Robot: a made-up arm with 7 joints.
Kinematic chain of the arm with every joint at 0, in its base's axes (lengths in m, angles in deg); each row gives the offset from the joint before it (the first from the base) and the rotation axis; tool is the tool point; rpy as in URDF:
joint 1: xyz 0.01 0 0.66 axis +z
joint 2: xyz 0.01 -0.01 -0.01 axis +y
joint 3: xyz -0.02 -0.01 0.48 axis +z
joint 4: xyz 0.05 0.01 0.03 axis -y
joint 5: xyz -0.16 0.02 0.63 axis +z
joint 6: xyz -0.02 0 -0.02 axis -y
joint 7: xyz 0.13 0.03 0 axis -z
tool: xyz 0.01 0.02 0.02 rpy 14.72 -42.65 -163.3
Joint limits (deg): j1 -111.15..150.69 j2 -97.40..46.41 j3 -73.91..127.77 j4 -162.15..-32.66 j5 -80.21..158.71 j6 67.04..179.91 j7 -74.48..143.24
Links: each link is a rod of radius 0.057 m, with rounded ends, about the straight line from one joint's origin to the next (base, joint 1, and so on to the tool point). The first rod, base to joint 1, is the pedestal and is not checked.
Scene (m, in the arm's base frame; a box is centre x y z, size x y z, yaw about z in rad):
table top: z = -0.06
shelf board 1: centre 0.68 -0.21 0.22 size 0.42 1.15 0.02 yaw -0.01
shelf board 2: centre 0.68 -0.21 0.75 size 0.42 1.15 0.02 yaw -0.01
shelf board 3: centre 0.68 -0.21 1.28 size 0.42 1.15 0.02 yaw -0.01
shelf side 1: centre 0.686 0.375 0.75 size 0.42 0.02 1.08 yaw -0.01
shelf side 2: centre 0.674 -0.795 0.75 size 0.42 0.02 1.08 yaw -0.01
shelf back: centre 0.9 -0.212 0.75 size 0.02 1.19 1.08 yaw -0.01
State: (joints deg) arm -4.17 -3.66 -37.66 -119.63 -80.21 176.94 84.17
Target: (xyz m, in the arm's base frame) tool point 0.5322 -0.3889 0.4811
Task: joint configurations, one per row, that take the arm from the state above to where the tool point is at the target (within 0.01 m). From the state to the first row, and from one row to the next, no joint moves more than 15 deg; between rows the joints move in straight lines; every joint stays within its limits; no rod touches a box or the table.
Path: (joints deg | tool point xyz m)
1: -8.05 -14.44 -38.73 -128.08 -80.21 177.93 83.90 | 0.4847 -0.3205 1.0634
2: -11.93 -25.21 -39.80 -136.52 -80.21 178.92 83.63 | 0.3810 -0.3187 1.0626
3: -15.81 -35.99 -40.87 -144.97 -80.21 179.91 83.37 | 0.2898 -0.2984 1.0488
4: -17.55 -23.51 -42.96 -147.19 -80.21 178.42 83.40 | 0.3457 -0.3377 0.9395
5: -19.28 -11.03 -45.05 -149.41 -80.21 176.93 83.44 | 0.3701 -0.3687 0.8198
6: -21.01 1.46 -47.15 -151.64 -80.21 175.43 83.47 | 0.3633 -0.3884 0.6979
7: -22.75 13.94 -49.24 -153.86 -80.21 173.94 83.51 | 0.3280 -0.3946 0.5827
8: -24.48 26.42 -51.34 -156.08 -80.21 172.45 83.54 | 0.2686 -0.3863 0.4811
9: -19.22 30.32 -45.31 -145.23 -80.21 169.67 83.68 | 0.3914 -0.4089 0.4804
10: -13.96 34.23 -39.28 -134.38 -80.21 166.88 83.81 | 0.5322 -0.3889 0.4811

